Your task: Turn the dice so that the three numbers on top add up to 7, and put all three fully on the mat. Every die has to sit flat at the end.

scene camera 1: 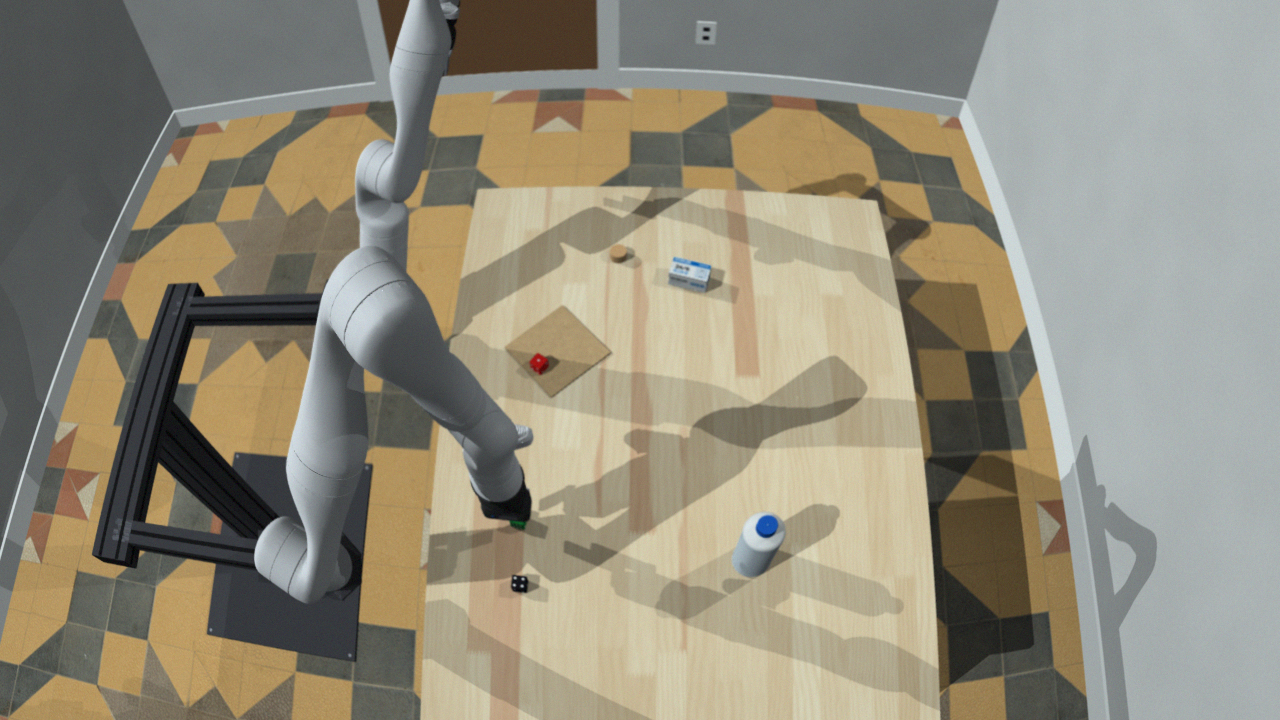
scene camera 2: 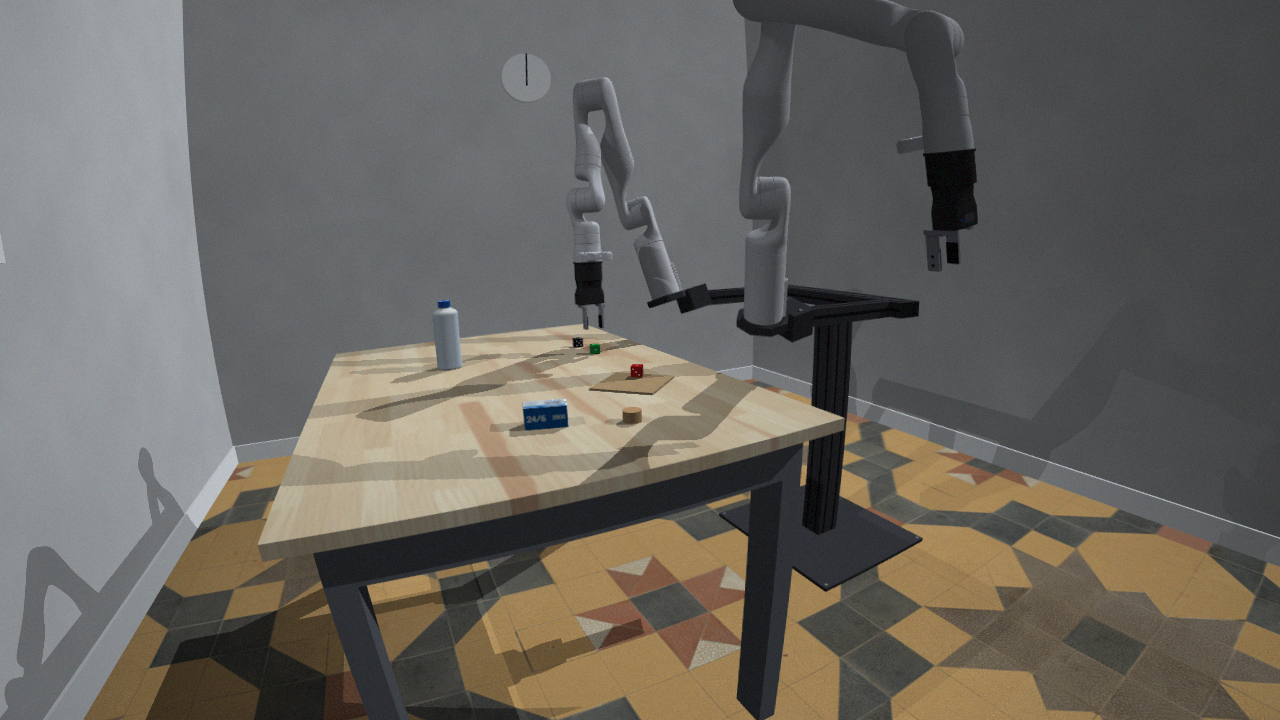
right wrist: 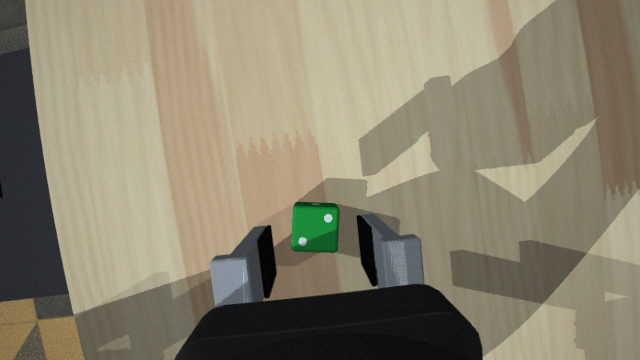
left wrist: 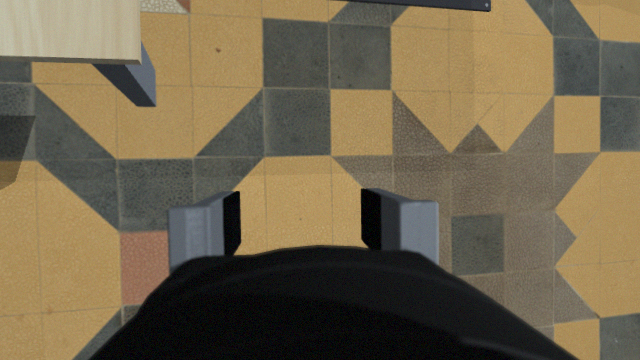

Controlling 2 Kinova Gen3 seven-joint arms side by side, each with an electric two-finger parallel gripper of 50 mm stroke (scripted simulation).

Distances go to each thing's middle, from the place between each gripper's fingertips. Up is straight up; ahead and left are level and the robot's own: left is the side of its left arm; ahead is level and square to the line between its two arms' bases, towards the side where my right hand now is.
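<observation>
Right hand (scene camera 2: pixel 593 328): 70 mm above green die (right wrist: pixel 315 226). From my right hand: staples box (scene camera 2: pixel 546 414), 260 mm ahead, 520 mm to the left, 70 mm below; brown square mat (scene camera 1: pixel 571 349), 30 mm ahead, 340 mm to the left, 80 mm below; white bottle (scene camera 1: pixel 759 542), 40 mm to the right, 390 mm ahead.
From my left hand (scene camera 2: pixel 944 266): brown square mat, 520 mm to the right, 330 mm ahead, 280 mm below; green die, 860 mm to the right, 300 mm ahead, 270 mm below; staples box, 340 mm to the right, 560 mm ahead, 260 mm below; white bottle, 900 mm to the right, 690 mm ahead, 200 mm below.
</observation>
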